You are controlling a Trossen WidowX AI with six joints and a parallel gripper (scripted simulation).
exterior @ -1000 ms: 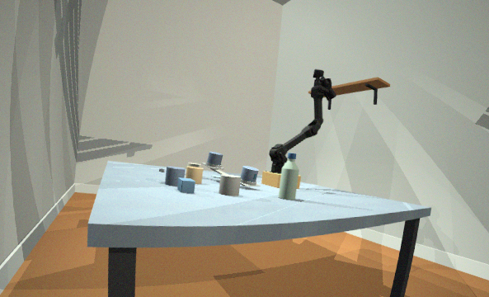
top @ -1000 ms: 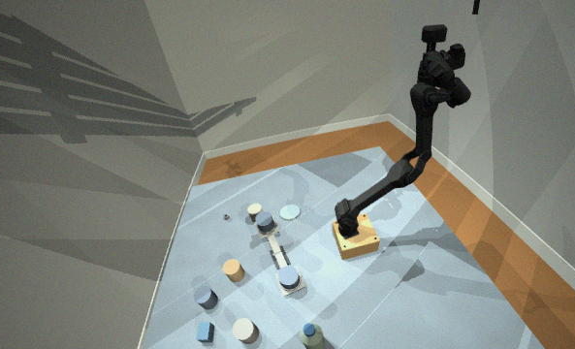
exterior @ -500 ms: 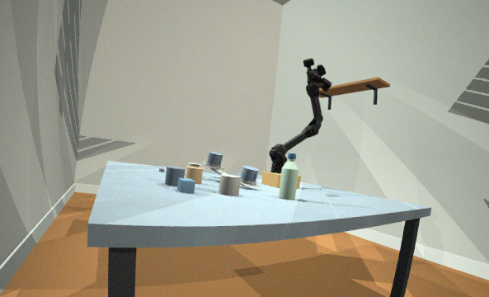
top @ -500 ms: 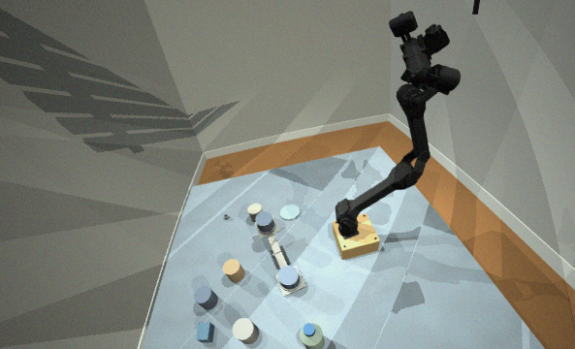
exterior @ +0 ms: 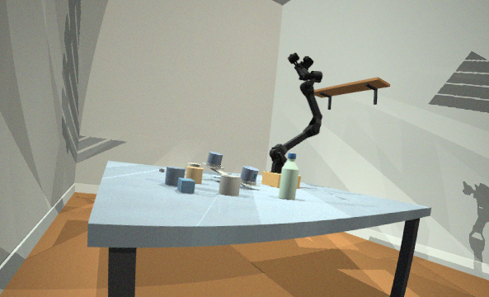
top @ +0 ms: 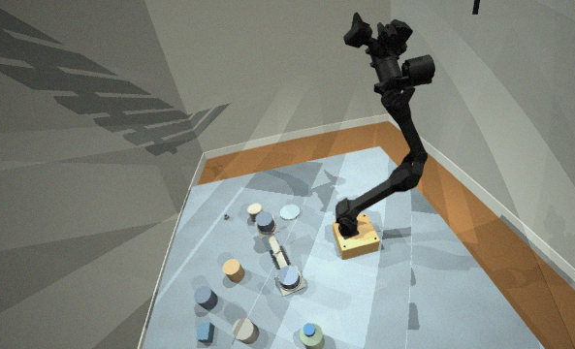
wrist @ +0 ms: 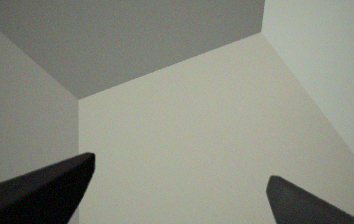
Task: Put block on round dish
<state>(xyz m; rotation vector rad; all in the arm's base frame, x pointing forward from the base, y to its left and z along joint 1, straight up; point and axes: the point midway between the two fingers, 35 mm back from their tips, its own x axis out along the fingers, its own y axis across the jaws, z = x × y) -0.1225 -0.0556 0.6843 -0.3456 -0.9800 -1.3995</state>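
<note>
My gripper tip is 740 mm above the green block, 400 mm short of it and 180 mm to the right of it. From my gripper tip the other things lie so: balance beam: 740 mm below, 420 mm ahead, 50 mm to the left; then bottle: 670 mm below, 400 mm to the left, 390 mm ahead; then white round dish: 780 mm below, 310 mm ahead, 190 mm to the right.
</note>
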